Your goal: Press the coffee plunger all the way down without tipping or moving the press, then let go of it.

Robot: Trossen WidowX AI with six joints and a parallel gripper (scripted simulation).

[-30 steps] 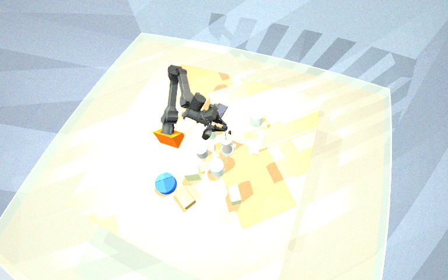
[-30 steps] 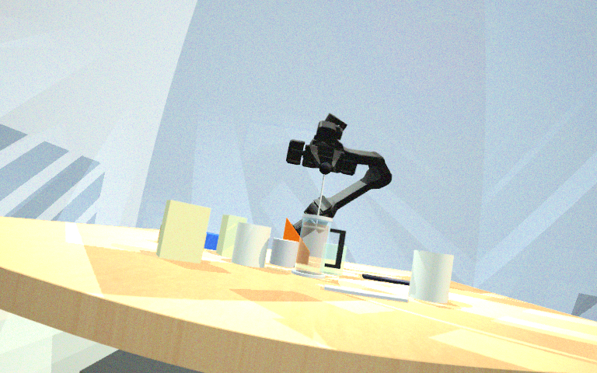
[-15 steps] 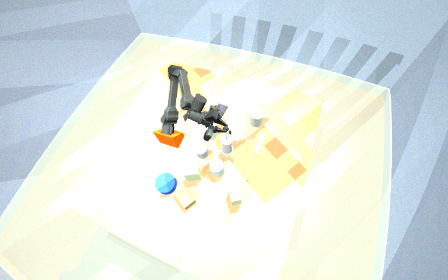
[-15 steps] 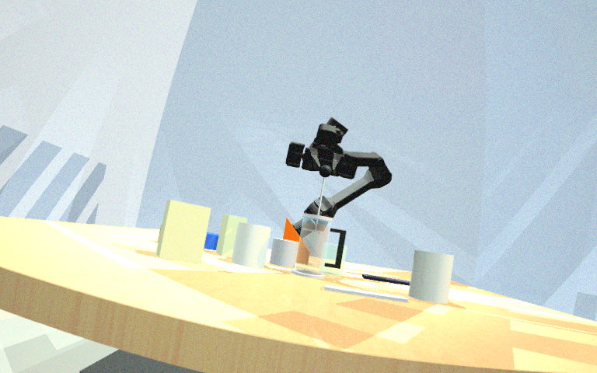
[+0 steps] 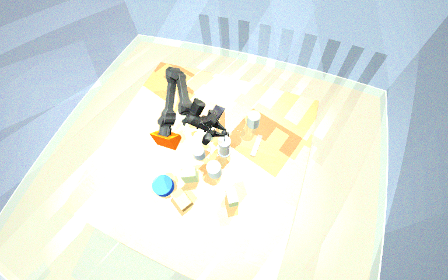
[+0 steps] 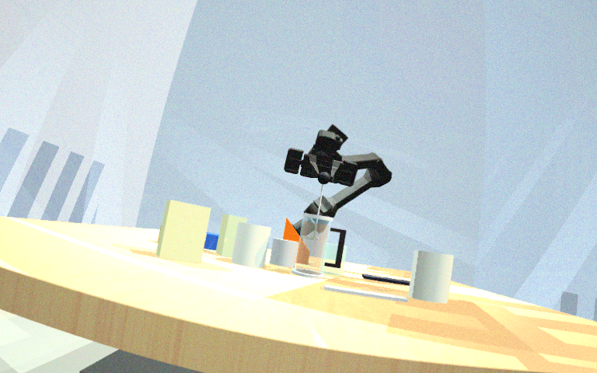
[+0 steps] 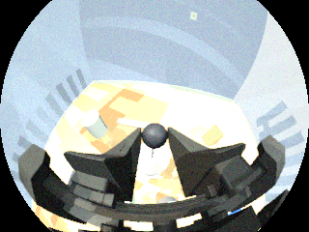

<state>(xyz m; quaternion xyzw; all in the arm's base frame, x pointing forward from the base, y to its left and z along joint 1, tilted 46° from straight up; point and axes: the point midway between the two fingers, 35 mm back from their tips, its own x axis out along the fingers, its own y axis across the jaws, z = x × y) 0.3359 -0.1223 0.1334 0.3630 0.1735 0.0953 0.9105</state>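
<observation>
My gripper tip is 120 mm above the coffee press, 20 mm to the right of it and 10 mm past it. Also, from my gripper tip: blue disc: 300 mm to the right, 300 mm behind, 210 mm below; then dark flat tablet: 250 mm to the left, 230 mm below, 140 mm behind.
</observation>
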